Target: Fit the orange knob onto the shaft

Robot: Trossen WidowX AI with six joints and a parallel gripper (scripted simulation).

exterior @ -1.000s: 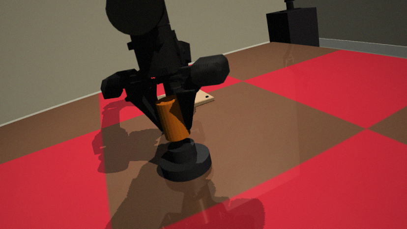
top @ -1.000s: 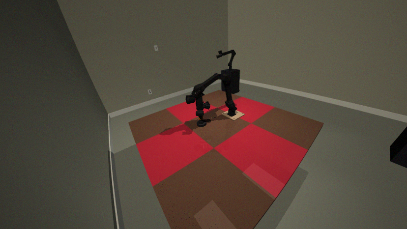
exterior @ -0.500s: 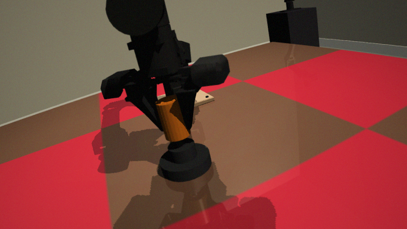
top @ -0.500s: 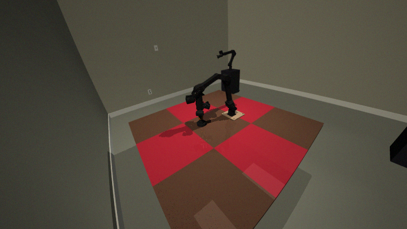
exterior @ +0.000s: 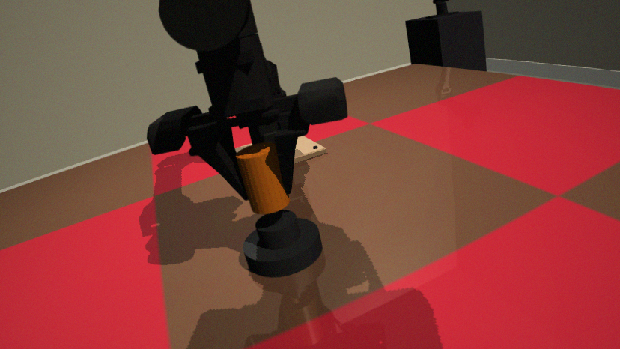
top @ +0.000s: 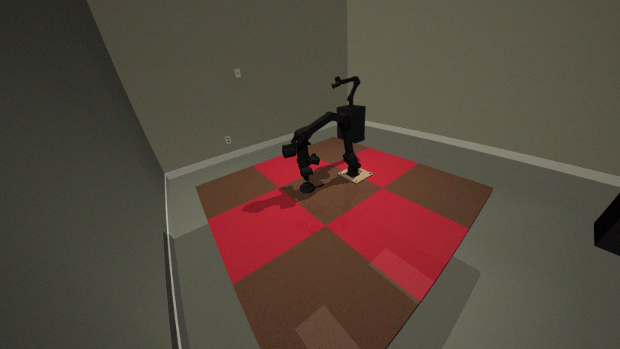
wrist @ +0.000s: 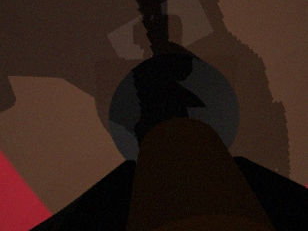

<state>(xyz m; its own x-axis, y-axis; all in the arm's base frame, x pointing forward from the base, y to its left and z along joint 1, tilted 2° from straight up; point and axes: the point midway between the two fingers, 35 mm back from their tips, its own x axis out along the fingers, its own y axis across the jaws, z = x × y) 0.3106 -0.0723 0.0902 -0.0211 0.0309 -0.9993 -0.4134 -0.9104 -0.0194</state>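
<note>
The orange knob lies 20 mm above my gripper tip. From my gripper tip the other things lie so: dark round pedestal (40 mm below).
</note>
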